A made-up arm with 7 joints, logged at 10 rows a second.
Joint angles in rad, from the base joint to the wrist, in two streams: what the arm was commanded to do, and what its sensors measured. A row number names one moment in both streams.
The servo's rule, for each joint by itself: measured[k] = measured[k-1] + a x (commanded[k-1-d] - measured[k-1]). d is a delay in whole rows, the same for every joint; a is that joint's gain. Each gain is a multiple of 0.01, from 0.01 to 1. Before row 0 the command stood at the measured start. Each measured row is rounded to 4 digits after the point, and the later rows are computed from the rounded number. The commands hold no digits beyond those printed.
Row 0, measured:
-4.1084, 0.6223, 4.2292, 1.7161, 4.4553, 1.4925, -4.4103
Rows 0 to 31, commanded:
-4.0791, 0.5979, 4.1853, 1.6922, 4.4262, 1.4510, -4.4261
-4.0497, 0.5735, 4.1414, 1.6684, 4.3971, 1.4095, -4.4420
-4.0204, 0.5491, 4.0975, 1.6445, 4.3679, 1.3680, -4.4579
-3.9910, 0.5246, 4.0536, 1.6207, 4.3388, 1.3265, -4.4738
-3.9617, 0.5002, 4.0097, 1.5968, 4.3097, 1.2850, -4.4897
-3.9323, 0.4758, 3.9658, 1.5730, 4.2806, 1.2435, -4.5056
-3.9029, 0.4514, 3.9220, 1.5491, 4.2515, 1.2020, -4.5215
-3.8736, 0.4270, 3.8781, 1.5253, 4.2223, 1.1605, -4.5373
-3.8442, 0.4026, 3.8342, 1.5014, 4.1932, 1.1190, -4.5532
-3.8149, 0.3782, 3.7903, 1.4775, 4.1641, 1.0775, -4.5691
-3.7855, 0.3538, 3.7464, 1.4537, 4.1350, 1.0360, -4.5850
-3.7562, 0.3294, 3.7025, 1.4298, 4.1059, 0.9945, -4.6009
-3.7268, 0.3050, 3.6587, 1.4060, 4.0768, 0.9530, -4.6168
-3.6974, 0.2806, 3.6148, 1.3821, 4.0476, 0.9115, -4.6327
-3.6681, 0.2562, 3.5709, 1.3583, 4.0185, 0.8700, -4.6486
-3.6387, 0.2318, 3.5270, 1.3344, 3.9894, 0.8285, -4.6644
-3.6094, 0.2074, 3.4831, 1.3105, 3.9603, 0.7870, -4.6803
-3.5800, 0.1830, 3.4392, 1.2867, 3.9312, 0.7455, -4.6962
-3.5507, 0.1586, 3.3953, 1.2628, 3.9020, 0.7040, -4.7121
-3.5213, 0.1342, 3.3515, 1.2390, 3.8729, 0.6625, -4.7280
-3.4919, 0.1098, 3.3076, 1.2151, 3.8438, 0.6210, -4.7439
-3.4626, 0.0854, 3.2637, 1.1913, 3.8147, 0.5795, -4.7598
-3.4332, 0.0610, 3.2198, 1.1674, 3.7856, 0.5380, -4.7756
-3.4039, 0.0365, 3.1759, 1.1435, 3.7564, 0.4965, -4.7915
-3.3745, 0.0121, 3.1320, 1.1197, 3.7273, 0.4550, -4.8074
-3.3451, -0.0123, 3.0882, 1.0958, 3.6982, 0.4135, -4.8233
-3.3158, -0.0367, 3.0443, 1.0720, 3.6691, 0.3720, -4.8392
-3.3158, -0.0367, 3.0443, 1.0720, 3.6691, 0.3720, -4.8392
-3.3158, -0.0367, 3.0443, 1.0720, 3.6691, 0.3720, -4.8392
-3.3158, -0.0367, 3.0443, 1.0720, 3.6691, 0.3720, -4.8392
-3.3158, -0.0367, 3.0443, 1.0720, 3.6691, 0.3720, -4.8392
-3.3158, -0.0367, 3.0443, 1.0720, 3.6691, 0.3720, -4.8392
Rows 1 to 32, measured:
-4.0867, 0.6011, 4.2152, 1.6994, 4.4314, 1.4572, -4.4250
-4.0593, 0.5771, 4.1916, 1.6777, 4.4033, 1.4167, -4.4408
-4.0305, 0.5527, 4.1615, 1.6545, 4.3743, 1.3753, -4.4567
-4.0013, 0.5283, 4.1270, 1.6308, 4.3452, 1.3338, -4.4726
-3.9720, 0.5039, 4.0895, 1.6070, 4.3161, 1.2923, -4.4885
-3.9426, 0.4795, 4.0499, 1.5832, 4.2870, 1.2508, -4.5044
-3.9132, 0.4551, 4.0090, 1.5593, 4.2579, 1.2093, -4.5203
-3.8839, 0.4307, 3.9671, 1.5355, 4.2287, 1.1678, -4.5361
-3.8545, 0.4063, 3.9246, 1.5116, 4.1996, 1.1263, -4.5520
-3.8252, 0.3819, 3.8816, 1.4877, 4.1705, 1.0848, -4.5679
-3.7958, 0.3575, 3.8383, 1.4639, 4.1414, 1.0433, -4.5838
-3.7665, 0.3331, 3.7948, 1.4400, 4.1123, 1.0018, -4.5997
-3.7371, 0.3087, 3.7512, 1.4162, 4.0832, 0.9603, -4.6156
-3.7077, 0.2843, 3.7076, 1.3923, 4.0540, 0.9188, -4.6315
-3.6784, 0.2599, 3.6639, 1.3685, 4.0249, 0.8773, -4.6474
-3.6490, 0.2355, 3.6201, 1.3446, 3.9958, 0.8358, -4.6632
-3.6197, 0.2111, 3.5763, 1.3207, 3.9667, 0.7943, -4.6791
-3.5903, 0.1867, 3.5324, 1.2969, 3.9376, 0.7528, -4.6950
-3.5610, 0.1623, 3.4885, 1.2730, 3.9084, 0.7113, -4.7109
-3.5316, 0.1379, 3.4447, 1.2492, 3.8793, 0.6698, -4.7268
-3.5022, 0.1135, 3.4008, 1.2253, 3.8502, 0.6283, -4.7427
-3.4729, 0.0891, 3.3569, 1.2015, 3.8211, 0.5868, -4.7586
-3.4435, 0.0647, 3.3130, 1.1776, 3.7920, 0.5453, -4.7744
-3.4142, 0.0402, 3.2691, 1.1537, 3.7628, 0.5038, -4.7903
-3.3848, 0.0158, 3.2252, 1.1299, 3.7337, 0.4623, -4.8062
-3.3554, -0.0086, 3.1814, 1.1060, 3.7046, 0.4208, -4.8221
-3.3261, -0.0330, 3.1375, 1.0822, 3.6755, 0.3793, -4.8380
-3.3185, -0.0362, 3.1077, 1.0751, 3.6703, 0.3731, -4.8391
-3.3165, -0.0366, 3.0874, 1.0729, 3.6693, 0.3722, -4.8392
-3.3160, -0.0367, 3.0736, 1.0723, 3.6691, 0.3720, -4.8392
-3.3159, -0.0367, 3.0642, 1.0721, 3.6691, 0.3720, -4.8392
-3.3158, -0.0367, 3.0578, 1.0720, 3.6691, 0.3720, -4.8392
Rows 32 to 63, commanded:
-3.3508, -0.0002, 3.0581, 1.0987, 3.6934, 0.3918, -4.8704
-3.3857, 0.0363, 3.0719, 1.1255, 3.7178, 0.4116, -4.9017
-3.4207, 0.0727, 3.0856, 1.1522, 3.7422, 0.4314, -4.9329
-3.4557, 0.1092, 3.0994, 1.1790, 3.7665, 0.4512, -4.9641
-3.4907, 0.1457, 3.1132, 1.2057, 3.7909, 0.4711, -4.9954
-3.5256, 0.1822, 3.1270, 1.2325, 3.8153, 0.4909, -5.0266
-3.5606, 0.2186, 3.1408, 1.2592, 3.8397, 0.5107, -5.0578
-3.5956, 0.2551, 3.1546, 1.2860, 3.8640, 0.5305, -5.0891
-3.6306, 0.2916, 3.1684, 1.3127, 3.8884, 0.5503, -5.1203
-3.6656, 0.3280, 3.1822, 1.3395, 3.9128, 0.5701, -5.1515
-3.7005, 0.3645, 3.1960, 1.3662, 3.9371, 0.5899, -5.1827
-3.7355, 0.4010, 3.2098, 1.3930, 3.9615, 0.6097, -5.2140
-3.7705, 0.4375, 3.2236, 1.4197, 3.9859, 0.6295, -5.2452
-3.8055, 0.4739, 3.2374, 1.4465, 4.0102, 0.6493, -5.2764
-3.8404, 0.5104, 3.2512, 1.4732, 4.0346, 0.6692, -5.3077
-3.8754, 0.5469, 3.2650, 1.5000, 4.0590, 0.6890, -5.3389
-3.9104, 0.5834, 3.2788, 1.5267, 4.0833, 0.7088, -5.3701
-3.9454, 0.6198, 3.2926, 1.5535, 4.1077, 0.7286, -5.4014
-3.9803, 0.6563, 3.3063, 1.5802, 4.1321, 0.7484, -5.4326
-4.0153, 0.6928, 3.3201, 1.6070, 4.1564, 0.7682, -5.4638
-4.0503, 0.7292, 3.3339, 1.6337, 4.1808, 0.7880, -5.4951
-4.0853, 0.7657, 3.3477, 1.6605, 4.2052, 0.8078, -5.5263
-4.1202, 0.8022, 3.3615, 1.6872, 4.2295, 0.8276, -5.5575
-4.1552, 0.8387, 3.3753, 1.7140, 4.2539, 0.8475, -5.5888
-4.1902, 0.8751, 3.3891, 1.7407, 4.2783, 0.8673, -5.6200
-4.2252, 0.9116, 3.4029, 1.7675, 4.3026, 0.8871, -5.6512
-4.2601, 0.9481, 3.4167, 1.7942, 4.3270, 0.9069, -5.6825
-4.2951, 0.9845, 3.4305, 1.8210, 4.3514, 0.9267, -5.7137
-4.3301, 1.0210, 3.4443, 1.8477, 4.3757, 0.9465, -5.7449
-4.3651, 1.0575, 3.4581, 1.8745, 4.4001, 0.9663, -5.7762
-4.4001, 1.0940, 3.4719, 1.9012, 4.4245, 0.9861, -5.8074
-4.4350, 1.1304, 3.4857, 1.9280, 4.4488, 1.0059, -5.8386
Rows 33 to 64, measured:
-3.3417, -0.0049, 3.0579, 1.0907, 3.6890, 0.3888, -4.8682
-3.3743, 0.0309, 3.0624, 1.1151, 3.7126, 0.4082, -4.8994
-3.4086, 0.0673, 3.0698, 1.1411, 3.7369, 0.4279, -4.9306
-3.4435, 0.1038, 3.0793, 1.1676, 3.7612, 0.4477, -4.9618
-3.4784, 0.1403, 3.0901, 1.1943, 3.7856, 0.4676, -4.9930
-3.5133, 0.1768, 3.1019, 1.2210, 3.8100, 0.4874, -5.0242
-3.5483, 0.2132, 3.1143, 1.2477, 3.8344, 0.5072, -5.0554
-3.5833, 0.2497, 3.1272, 1.2745, 3.8587, 0.5270, -5.0867
-3.6183, 0.2862, 3.1404, 1.3012, 3.8831, 0.5468, -5.1179
-3.6533, 0.3226, 3.1538, 1.3280, 3.9075, 0.5666, -5.1491
-3.6882, 0.3591, 3.1673, 1.3547, 3.9318, 0.5864, -5.1803
-3.7232, 0.3956, 3.1809, 1.3815, 3.9562, 0.6062, -5.2116
-3.7582, 0.4321, 3.1946, 1.4082, 3.9806, 0.6260, -5.2428
-3.7932, 0.4685, 3.2083, 1.4350, 4.0049, 0.6458, -5.2740
-3.8281, 0.5050, 3.2220, 1.4617, 4.0293, 0.6657, -5.3053
-3.8631, 0.5415, 3.2358, 1.4885, 4.0537, 0.6855, -5.3365
-3.8981, 0.5780, 3.2496, 1.5152, 4.0780, 0.7053, -5.3677
-3.9331, 0.6144, 3.2634, 1.5420, 4.1024, 0.7251, -5.3990
-3.9680, 0.6509, 3.2771, 1.5687, 4.1268, 0.7449, -5.4302
-4.0030, 0.6874, 3.2909, 1.5955, 4.1511, 0.7647, -5.4614
-4.0380, 0.7238, 3.3047, 1.6222, 4.1755, 0.7845, -5.4927
-4.0730, 0.7603, 3.3185, 1.6490, 4.1999, 0.8043, -5.5239
-4.1079, 0.7968, 3.3323, 1.6757, 4.2242, 0.8241, -5.5551
-4.1429, 0.8333, 3.3461, 1.7025, 4.2486, 0.8440, -5.5864
-4.1779, 0.8697, 3.3599, 1.7292, 4.2730, 0.8638, -5.6176
-4.2129, 0.9062, 3.3737, 1.7560, 4.2973, 0.8836, -5.6488
-4.2478, 0.9427, 3.3875, 1.7827, 4.3217, 0.9034, -5.6801
-4.2828, 0.9791, 3.4013, 1.8095, 4.3461, 0.9232, -5.7113
-4.3178, 1.0156, 3.4151, 1.8362, 4.3704, 0.9430, -5.7425
-4.3528, 1.0521, 3.4289, 1.8630, 4.3948, 0.9628, -5.7738
-4.3878, 1.0886, 3.4427, 1.8897, 4.4192, 0.9826, -5.8050
-4.4227, 1.1250, 3.4565, 1.9165, 4.4435, 1.0024, -5.8362

